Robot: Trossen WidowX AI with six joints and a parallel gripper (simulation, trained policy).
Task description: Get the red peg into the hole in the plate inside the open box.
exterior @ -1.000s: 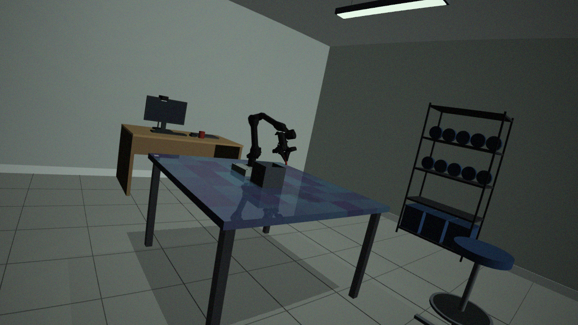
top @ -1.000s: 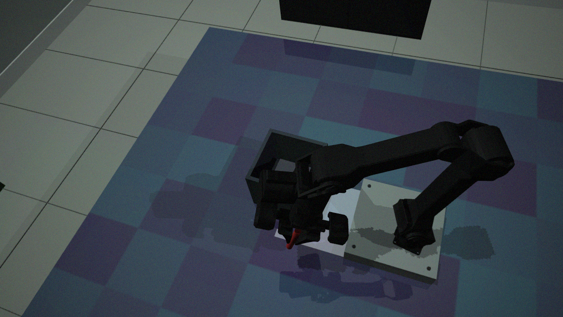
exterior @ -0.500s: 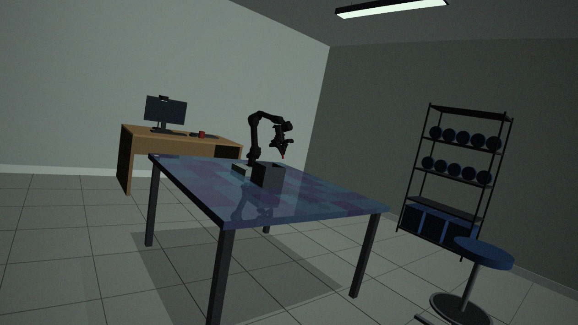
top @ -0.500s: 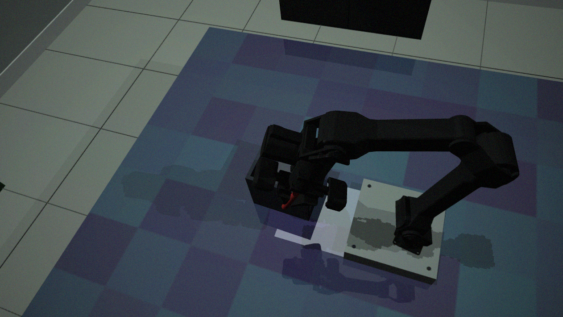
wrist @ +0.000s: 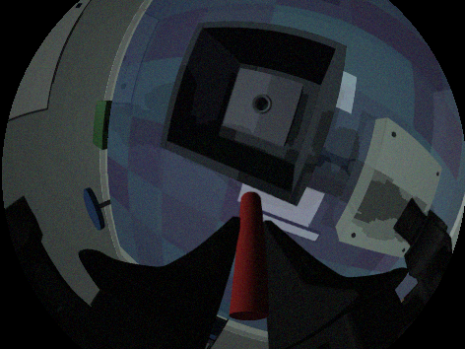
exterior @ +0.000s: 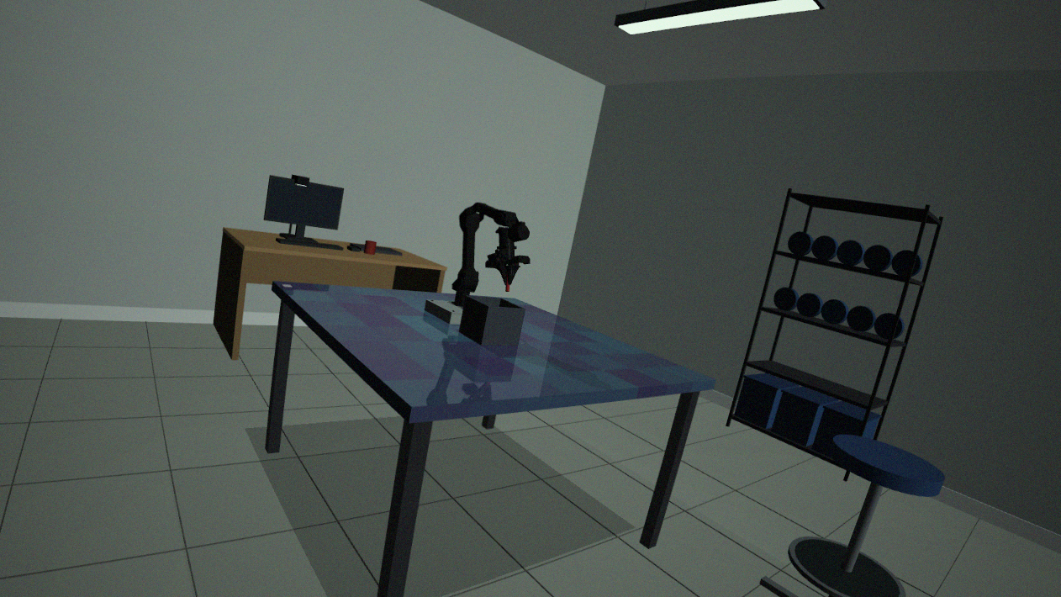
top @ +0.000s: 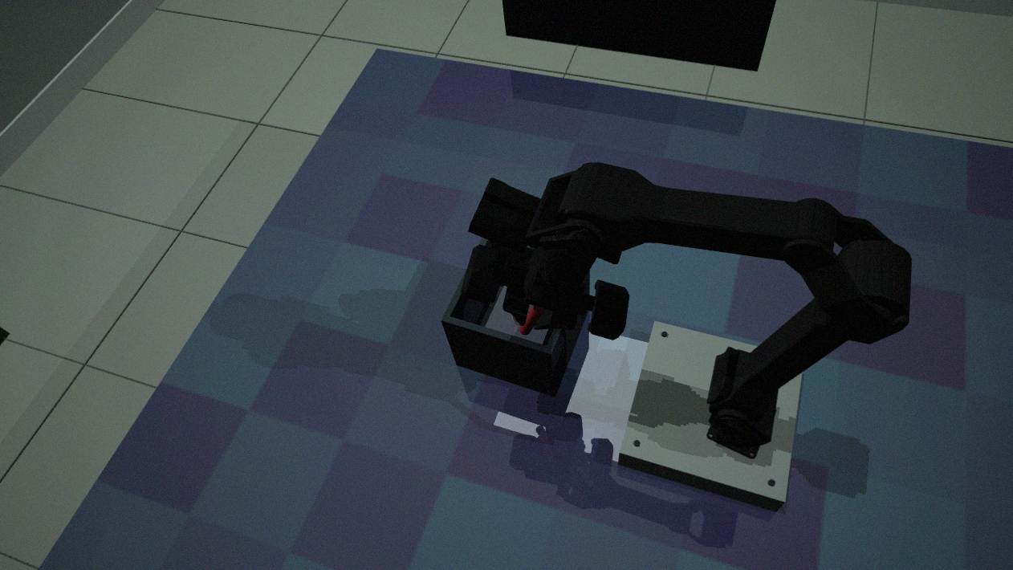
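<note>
My gripper tip is 60 mm short of the grey plate, 70 mm to the left of it and 150 mm above it. The rest, counted from my gripper tip: red peg: 10 mm above.
</note>
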